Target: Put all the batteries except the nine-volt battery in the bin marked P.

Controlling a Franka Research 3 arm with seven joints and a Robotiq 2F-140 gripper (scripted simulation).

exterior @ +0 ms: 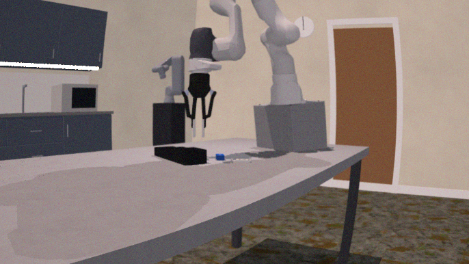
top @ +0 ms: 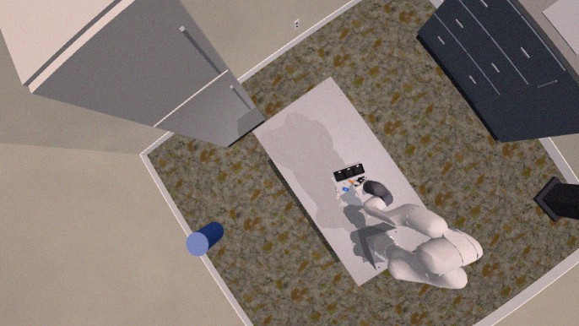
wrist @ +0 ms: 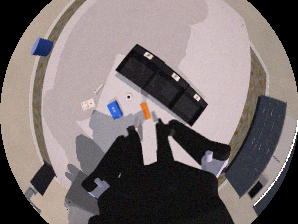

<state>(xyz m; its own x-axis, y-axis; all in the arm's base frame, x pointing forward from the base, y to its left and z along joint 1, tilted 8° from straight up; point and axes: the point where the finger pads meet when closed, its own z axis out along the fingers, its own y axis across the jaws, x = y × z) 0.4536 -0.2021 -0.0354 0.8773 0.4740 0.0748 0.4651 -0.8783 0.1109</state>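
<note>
Now: hand 10 cm above the orange battery. Round my hand: black bin (9 cm below, 8 cm ahead, 4 cm to the right); thin pale stick (15 cm to the left, 10 cm below, 4 cm ahead); small blue block (10 cm below, 8 cm to the left, 2 cm behind).
</note>
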